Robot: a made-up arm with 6 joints. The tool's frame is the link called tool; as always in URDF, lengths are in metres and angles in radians. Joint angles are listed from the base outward.
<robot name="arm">
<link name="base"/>
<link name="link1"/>
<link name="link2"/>
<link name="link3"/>
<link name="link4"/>
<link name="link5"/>
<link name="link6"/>
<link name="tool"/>
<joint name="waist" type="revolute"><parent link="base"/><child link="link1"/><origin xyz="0 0 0.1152" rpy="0 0 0"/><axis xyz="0 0 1"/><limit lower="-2.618" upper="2.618"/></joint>
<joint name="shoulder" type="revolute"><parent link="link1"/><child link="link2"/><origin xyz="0 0 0" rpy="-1.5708 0 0"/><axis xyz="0 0 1"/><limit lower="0" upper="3.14"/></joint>
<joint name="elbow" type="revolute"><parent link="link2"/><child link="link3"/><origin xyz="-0.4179 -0.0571 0" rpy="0 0 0"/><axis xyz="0 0 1"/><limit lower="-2.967" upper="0"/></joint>
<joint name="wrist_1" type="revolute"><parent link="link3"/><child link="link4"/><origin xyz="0.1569 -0.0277 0" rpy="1.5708 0 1.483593"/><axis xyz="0 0 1"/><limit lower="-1.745" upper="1.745"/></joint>
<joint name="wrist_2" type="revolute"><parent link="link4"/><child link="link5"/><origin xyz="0 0 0" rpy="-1.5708 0 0"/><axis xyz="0 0 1"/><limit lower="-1.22" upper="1.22"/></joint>
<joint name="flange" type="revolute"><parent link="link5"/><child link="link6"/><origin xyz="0.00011 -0.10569 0" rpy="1.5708 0 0"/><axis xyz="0 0 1"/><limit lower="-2.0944" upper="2.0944"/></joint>
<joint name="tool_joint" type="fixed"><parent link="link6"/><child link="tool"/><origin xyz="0 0 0" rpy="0 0 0"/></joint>
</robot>
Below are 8 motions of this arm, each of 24 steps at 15 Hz.
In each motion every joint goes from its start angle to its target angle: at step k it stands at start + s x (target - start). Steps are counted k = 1, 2, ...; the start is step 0. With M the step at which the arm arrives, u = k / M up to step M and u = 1 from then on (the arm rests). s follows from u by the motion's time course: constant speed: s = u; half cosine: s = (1 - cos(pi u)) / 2; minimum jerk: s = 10 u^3 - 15 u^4 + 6 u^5.
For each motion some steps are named. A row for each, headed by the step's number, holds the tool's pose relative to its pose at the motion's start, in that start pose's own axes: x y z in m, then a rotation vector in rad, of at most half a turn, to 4 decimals.
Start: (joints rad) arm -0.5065 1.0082 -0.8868 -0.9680 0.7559 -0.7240
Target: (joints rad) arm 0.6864 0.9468 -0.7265 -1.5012 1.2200 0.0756
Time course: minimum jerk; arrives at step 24
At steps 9, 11, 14, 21, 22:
9: -0.0065 0.0012 0.0023 0.0728 -0.1228 -0.0279
11: -0.0099 -0.0004 0.0041 0.1276 -0.1921 -0.0311
14: -0.0163 -0.0057 0.0070 0.2301 -0.3164 -0.0129
21: -0.0299 -0.0180 0.0088 0.3880 -0.5443 0.0722
22: -0.0304 -0.0185 0.0088 0.3930 -0.5531 0.0763

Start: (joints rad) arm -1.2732 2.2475 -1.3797 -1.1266 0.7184 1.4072
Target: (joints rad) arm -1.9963 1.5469 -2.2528 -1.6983 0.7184 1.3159
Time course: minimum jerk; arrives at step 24
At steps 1, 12, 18, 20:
1: -0.0003 -0.0003 -0.0001 0.0000 -0.0009 0.0006
12: -0.1424 -0.2557 -0.1377 0.2286 -0.6889 0.4158
18: -0.0978 -0.4385 -0.3478 0.6990 -1.2212 0.6354
20: -0.0763 -0.4570 -0.3892 0.8006 -1.3059 0.6614

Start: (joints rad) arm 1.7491 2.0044 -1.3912 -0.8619 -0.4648 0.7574
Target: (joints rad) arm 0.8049 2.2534 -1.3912 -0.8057 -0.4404 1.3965
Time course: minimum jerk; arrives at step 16
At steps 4, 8, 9, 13, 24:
4: 0.0126 -0.0471 -0.0062 0.0988 0.0181 0.1004
8: 0.0716 -0.2166 -0.0754 0.4823 0.0141 0.4987
9: 0.0921 -0.2597 -0.1084 0.5946 -0.0097 0.6173
13: 0.1580 -0.3579 -0.2305 0.9146 -0.1387 0.9576
24: 0.1683 -0.3684 -0.2509 0.9601 -0.1652 1.0062

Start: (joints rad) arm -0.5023 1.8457 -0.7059 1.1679 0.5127 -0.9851
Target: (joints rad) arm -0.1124 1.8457 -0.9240 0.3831 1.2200 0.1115
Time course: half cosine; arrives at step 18
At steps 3, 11, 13, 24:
3: 0.0039 0.0098 0.0022 -0.0302 0.0491 -0.0008
11: 0.0546 0.0693 0.0047 0.0149 0.5823 0.0222
13: 0.0667 0.0760 0.0008 0.1213 0.6996 0.0331
24: 0.0785 0.0811 -0.0058 0.2918 0.8066 0.0476

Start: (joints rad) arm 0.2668 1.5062 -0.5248 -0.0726 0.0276 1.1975
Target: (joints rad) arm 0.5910 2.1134 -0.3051 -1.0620 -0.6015 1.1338
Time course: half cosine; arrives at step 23
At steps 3, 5, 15, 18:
3: 0.0020 0.0027 0.0076 0.0029 0.0125 -0.0544
5: 0.0066 0.0072 0.0205 0.0050 0.0387 -0.1471
15: 0.0949 0.0208 0.1148 -0.1034 0.5179 -0.8702
18: 0.1258 0.0139 0.1286 -0.1555 0.7082 -1.0041

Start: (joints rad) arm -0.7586 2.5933 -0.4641 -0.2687 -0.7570 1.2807
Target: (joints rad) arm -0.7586 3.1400 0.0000 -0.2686 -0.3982 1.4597
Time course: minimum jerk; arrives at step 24
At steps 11, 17, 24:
11: 0.0383 -0.0905 0.0282 0.5233 0.2264 0.1453
17: 0.0737 -0.1593 0.0129 1.0652 0.4286 0.2675
24: 0.0833 -0.1755 0.0006 1.2624 0.4951 0.3026

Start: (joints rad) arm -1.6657 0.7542 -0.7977 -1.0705 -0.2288 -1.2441
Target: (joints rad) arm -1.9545 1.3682 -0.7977 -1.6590 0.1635 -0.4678
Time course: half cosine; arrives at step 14
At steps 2, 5, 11, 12, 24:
2: 0.0000 0.0058 0.0114 -0.0524 -0.0092 0.0128
5: 0.0012 0.0387 0.0606 -0.2966 -0.0309 0.0724
11: 0.0136 0.1554 0.1502 -0.8704 0.0521 0.1949
12: 0.0153 0.1684 0.1560 -0.9192 0.0682 0.2029
24: 0.0167 0.1794 0.1605 -0.9585 0.0824 0.2090

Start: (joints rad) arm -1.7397 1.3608 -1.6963 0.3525 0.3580 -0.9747
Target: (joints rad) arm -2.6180 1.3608 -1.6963 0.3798 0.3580 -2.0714
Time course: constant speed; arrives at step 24
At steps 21, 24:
21: 0.0823 -0.1174 -0.0679 0.3447 0.7100 -0.9561
24: 0.0900 -0.1301 -0.0857 0.3428 0.8460 -1.0755

